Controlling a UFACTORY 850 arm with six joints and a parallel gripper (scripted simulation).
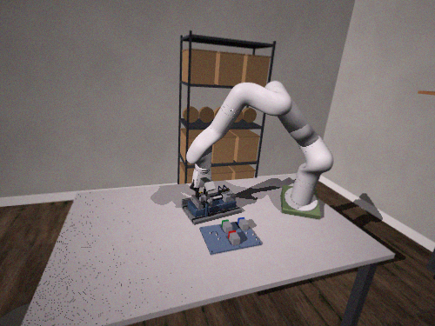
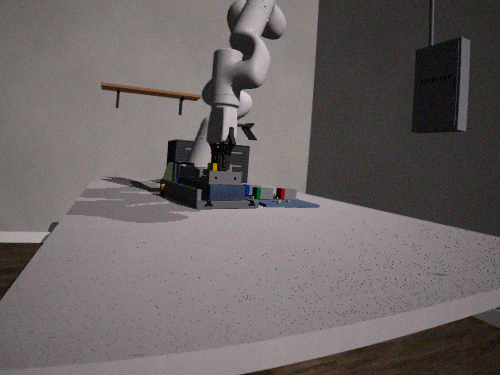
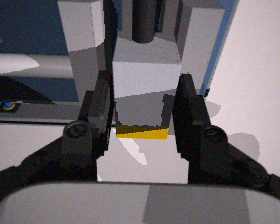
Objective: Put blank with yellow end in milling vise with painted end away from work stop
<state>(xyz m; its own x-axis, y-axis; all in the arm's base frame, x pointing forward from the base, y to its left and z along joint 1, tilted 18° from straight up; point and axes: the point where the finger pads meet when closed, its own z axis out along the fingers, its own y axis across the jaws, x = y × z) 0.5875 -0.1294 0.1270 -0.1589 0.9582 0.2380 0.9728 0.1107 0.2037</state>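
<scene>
Now: the dark work-stop rod 50 mm to the left of my hand, 30 mm below it and 10 mm behind it. The rest, counted from my hand: green-ended blank: 190 mm to the left, 90 mm below, 90 mm behind; red-ended blank: 280 mm to the left, 90 mm below, 90 mm behind; blue-ended blank: 190 mm to the left, 180 mm behind, 90 mm below.
</scene>
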